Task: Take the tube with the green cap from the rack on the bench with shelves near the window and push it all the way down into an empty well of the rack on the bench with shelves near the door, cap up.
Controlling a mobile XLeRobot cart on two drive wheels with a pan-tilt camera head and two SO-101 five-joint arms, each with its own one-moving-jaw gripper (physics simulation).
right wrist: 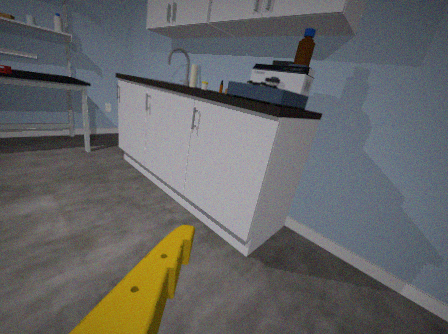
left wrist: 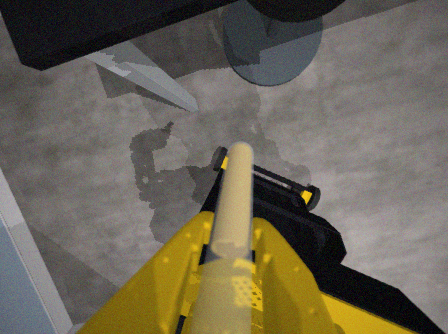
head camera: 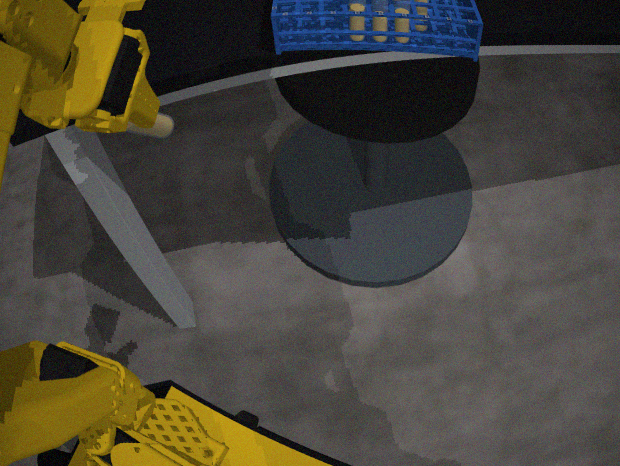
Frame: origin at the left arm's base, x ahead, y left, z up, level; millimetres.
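Seen in the pictures: left hand at its tool point: (left wrist: 212,223) (head camera: 122,118); right hand at its tool point: (right wrist: 192,240); left arm's base at its link origin: (head camera: 133,449).
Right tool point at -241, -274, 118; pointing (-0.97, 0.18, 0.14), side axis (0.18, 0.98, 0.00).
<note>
Offsets run from my right tool point to a thing's top centre, as dx, dy, dz. "spot": to the spot under its first point. Level surfaces: height alone.
My left gripper (head camera: 131,125) (left wrist: 233,218) is shut on a clear tube with a tan lower part @(+412, +320, +79) (head camera: 162,125) (left wrist: 238,187). The tube's rounded bottom sticks out beyond the jaws; its cap does not show. In the head view the gripper is at the upper left, apart from the blue rack @(spot: +624, +335, -118) (head camera: 300,44). That rack stands at the top, on the dark bench @(dz -131) (head camera: 551,25) (left wrist: 100,30) near its edge, with several tan-filled tubes inside; its top is cut off. My right gripper (right wrist: 187,234) is fully open, with one notched jaw in view. A bit of a red rack (right wrist: 4,70) shows on a far bench (right wrist: 45,77).
A stool with a black seat @(+938, +377, -410) (head camera: 380,100) and grey round base @(+938, +377, -863) (head camera: 400,245) (left wrist: 280,60) stands below the bench edge. A slanting grey bench leg @(spot: +492, +578, -481) (head camera: 135,235) (left wrist: 155,82) is beside it. In the right wrist view a white cabinet (right wrist: 225,165) stands along the wall.
</note>
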